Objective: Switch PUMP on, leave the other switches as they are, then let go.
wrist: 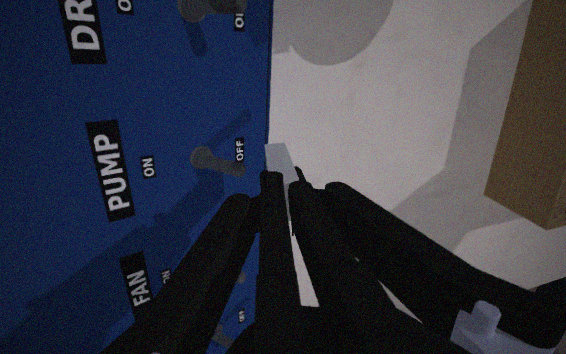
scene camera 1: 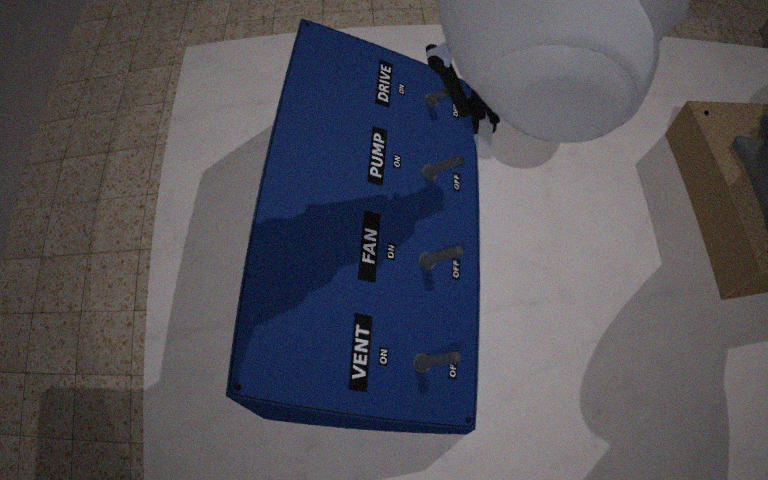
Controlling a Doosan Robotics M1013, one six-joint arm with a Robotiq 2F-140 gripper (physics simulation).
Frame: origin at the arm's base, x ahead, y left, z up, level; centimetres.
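Seen in the pictures: gripper, fingertip midpoint: [wrist: 275,160] [scene camera 1: 482,145].
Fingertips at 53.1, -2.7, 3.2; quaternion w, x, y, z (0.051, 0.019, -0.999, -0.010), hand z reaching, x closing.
Observation:
Pixels of each thing's middle, then the offset from my fingertips to it, as dx, dy, dz. "*": a spot on its surface instead. Level surfaces: height alone.
- blue switch box at a spot on its surface: [wrist: 45,100] * +14.5, -5.6, -0.4
- PUMP lever at the middle of its body: [wrist: 221,165] [scene camera 1: 445,165] +4.3, +1.0, -2.7
- DRIVE lever at the middle of its body: [wrist: 215,4] [scene camera 1: 445,92] +3.2, -10.9, -2.7
- FAN lever at a spot on its surface: [scene camera 1: 442,256] * +5.6, +13.3, -2.3
- VENT lever at a spot on its surface: [scene camera 1: 438,360] * +6.7, +25.1, -2.2
- pale table at its surface level: dz -14.0
A blue switch box [scene camera 1: 317,113] [wrist: 45,100] carries four grey lever switches. The PUMP lever [scene camera 1: 445,166] [wrist: 220,164] tilts to its OFF label. The DRIVE lever [scene camera 1: 434,99] [wrist: 215,6], FAN lever [scene camera 1: 442,256] and VENT lever [scene camera 1: 438,360] also lean to the OFF side. My gripper [scene camera 1: 483,144] [wrist: 275,160] is shut and empty. Its pale fingertips are by the box's OFF-side edge, beside the PUMP lever's end, with a gap between them in the wrist view. The arm hides part of the gripper in the scene view.
A brown wooden box [scene camera 1: 702,198] [wrist: 525,125] stands on the pale table [scene camera 1: 555,237] [wrist: 350,110], on the OFF side of the switch box. The large white arm [scene camera 1: 555,67] hangs over the DRIVE end. The arm's shadow crosses the panel between PUMP and FAN.

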